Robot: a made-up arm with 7 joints.
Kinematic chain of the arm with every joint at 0, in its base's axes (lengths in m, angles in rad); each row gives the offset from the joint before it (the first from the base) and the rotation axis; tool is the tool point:
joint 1: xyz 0 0 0 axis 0 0.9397 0.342
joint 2: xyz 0 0 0 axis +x
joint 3: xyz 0 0 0 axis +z
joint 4: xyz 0.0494 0 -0.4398 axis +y
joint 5: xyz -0.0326 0 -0.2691 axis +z
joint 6: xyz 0 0 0 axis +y
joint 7: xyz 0 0 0 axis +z
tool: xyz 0 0 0
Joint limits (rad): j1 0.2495..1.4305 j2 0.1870..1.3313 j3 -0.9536..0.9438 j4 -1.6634..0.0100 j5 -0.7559..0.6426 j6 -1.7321..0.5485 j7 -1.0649..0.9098
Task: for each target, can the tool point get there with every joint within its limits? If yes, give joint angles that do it. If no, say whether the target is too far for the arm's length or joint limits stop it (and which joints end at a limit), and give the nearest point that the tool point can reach.
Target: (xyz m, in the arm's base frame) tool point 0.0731 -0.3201 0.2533
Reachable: no: joint limits stop it (at a limit: joint 1, joint 2, joint 3, joint 4) | nearest point -0.3695 -0.2282 -0.3379 | short by 0.744 m
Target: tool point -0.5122 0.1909 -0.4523
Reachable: yes | joints 0.9897 0.4556 -0.3682 -0.4532 -0.1374 -1.3192 -0.5147
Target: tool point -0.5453 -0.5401 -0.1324
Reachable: no: too far | nearest point -0.5251 -0.2158 -0.3260 | short by 0.378 m
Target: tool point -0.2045 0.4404 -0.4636
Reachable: yes | joints 0.6568 0.5174 0.6627 -0.9464 0.3224 0.3125 -0.8811
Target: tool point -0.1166 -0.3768 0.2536
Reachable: no: joint limits stop it (at a limit: joint 1, joint 2, joint 3, joint 4) | nearest point -0.3695 -0.2282 -0.3379 | short by 0.660 m
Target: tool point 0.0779 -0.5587 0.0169
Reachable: no: joint limits stop it (at a limit: joint 1, joint 2, joint 3, joint 4) | nearest point -0.3695 -0.2282 -0.3379 | short by 0.660 m
